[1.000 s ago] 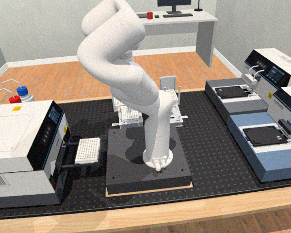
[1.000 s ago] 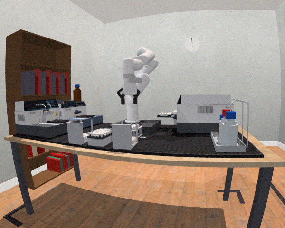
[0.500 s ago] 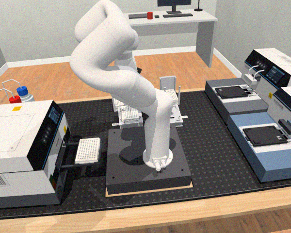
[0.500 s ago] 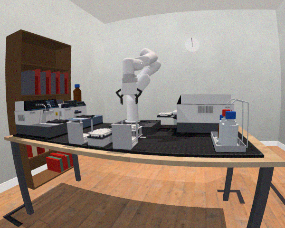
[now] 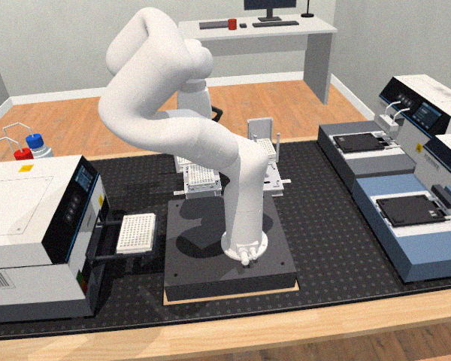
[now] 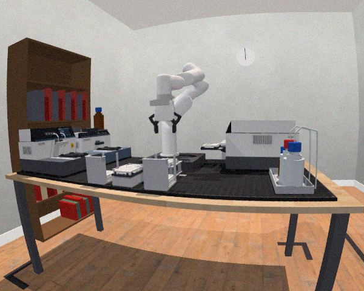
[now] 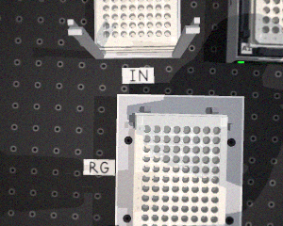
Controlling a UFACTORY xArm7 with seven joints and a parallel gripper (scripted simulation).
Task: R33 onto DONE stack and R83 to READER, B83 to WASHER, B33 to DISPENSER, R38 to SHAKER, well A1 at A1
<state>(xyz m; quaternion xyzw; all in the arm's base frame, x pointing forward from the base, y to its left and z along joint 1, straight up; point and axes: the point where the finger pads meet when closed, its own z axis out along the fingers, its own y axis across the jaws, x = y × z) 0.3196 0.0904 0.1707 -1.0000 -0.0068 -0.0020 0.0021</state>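
Now: hand 17 cm above the regrip nest. The rest, counted from my hand: DONE label (10 cm ahead, 26 cm to the right, 22 cm below); RG label (8 cm to the left, 22 cm below); N6 label (1 cm behind, 30 cm to the right, 22 cm below).
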